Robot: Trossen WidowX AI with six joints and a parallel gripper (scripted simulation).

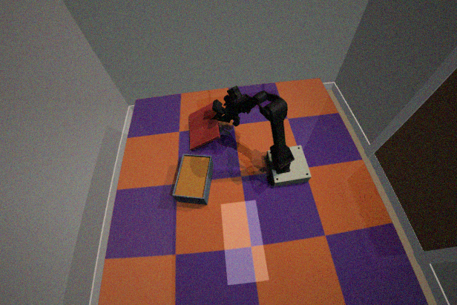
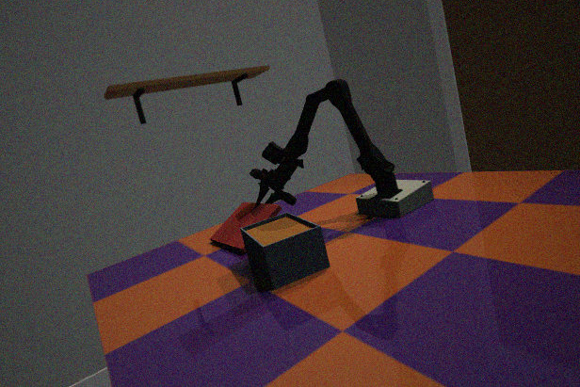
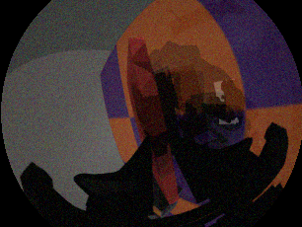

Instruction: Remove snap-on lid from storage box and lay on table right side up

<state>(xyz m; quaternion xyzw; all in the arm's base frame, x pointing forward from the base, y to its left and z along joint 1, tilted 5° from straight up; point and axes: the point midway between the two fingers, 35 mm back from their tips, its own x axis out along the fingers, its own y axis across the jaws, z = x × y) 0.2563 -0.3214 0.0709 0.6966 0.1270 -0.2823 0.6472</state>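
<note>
Right now my gripper tip is 80 mm short of the red lid and 30 mm above it. The rest, counted from my gripper tip: storage box: 320 mm to the left, 140 mm ahead, 40 mm below.
</note>
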